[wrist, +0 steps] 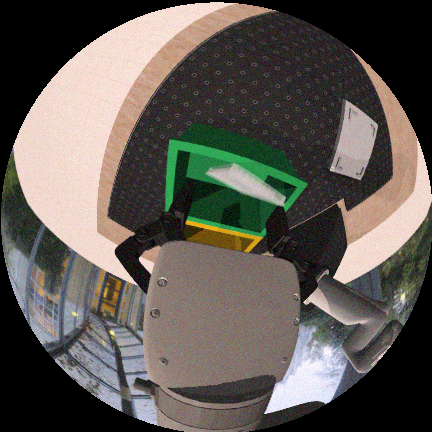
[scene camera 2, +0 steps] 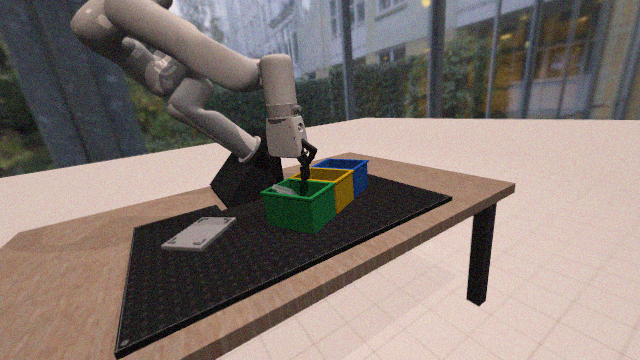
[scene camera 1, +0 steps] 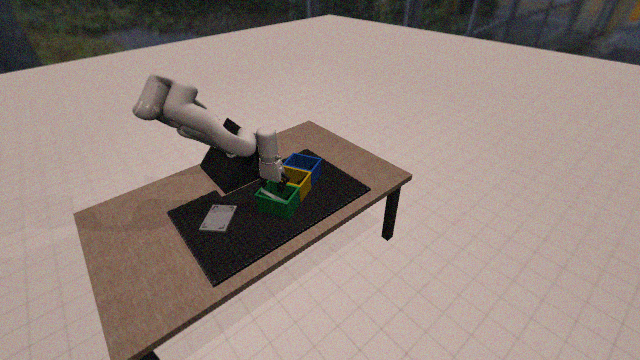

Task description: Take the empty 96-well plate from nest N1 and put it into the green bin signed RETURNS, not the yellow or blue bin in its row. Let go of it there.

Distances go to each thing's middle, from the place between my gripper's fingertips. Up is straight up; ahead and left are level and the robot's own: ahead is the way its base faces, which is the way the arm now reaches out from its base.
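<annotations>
Counted from my hand, the 96-well plate (wrist: 233, 175) is 1 cm to the left of it, 3 cm behind it and 8 cm below it. The light grey nest (scene camera 2: 211, 229) is 24 cm to the right of my hand and 12 cm behind it, and it is also 13 cm below it.
</annotations>
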